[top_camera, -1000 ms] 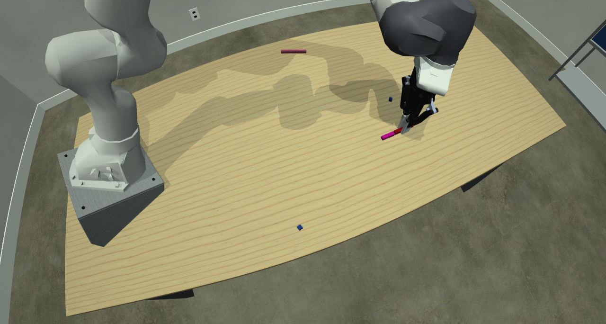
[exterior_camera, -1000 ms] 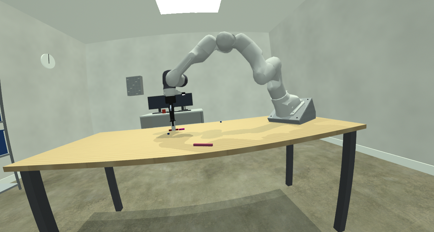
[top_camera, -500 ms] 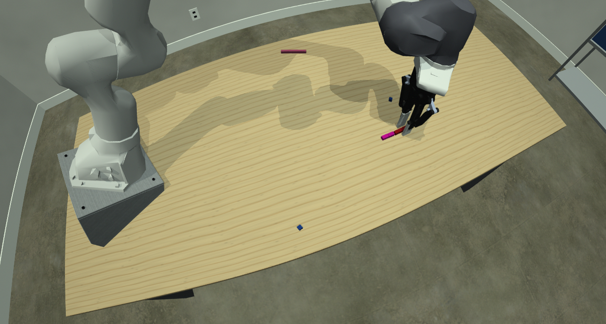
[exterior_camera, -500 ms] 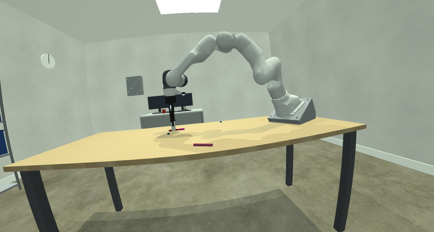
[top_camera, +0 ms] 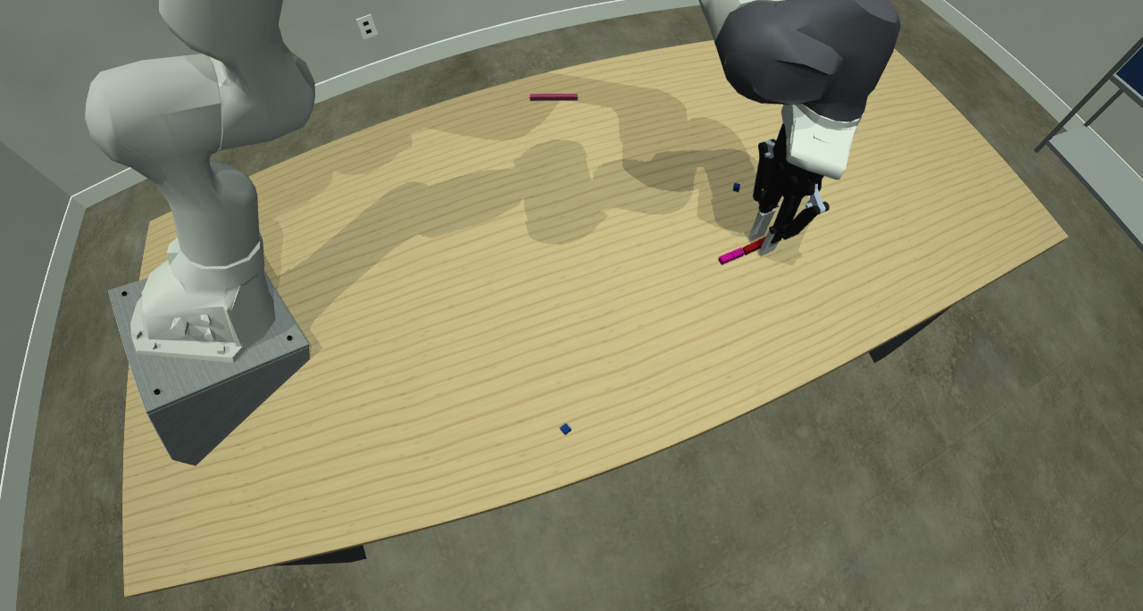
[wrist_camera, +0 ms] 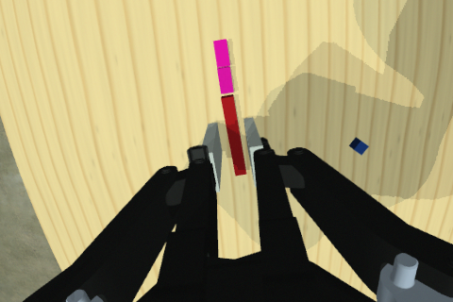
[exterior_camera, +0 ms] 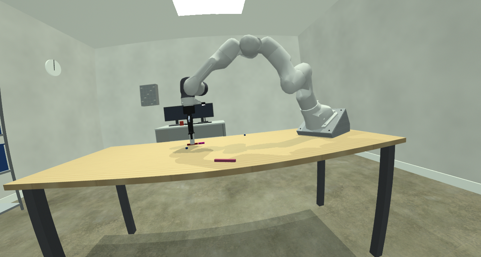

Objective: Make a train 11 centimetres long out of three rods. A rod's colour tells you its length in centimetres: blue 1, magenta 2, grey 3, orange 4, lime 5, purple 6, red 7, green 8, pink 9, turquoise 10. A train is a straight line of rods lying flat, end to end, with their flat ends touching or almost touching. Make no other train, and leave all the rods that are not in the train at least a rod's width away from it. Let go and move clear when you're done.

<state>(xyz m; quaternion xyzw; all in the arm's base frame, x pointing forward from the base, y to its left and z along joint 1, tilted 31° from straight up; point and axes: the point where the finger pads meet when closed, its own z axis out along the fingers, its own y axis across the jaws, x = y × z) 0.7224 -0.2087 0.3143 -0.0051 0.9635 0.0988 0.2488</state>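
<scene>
My gripper is now 3 cm above the red rod. The rest, counted from my hand: pink rod: 43 cm to the left, 19 cm behind, 3 cm below.
</scene>
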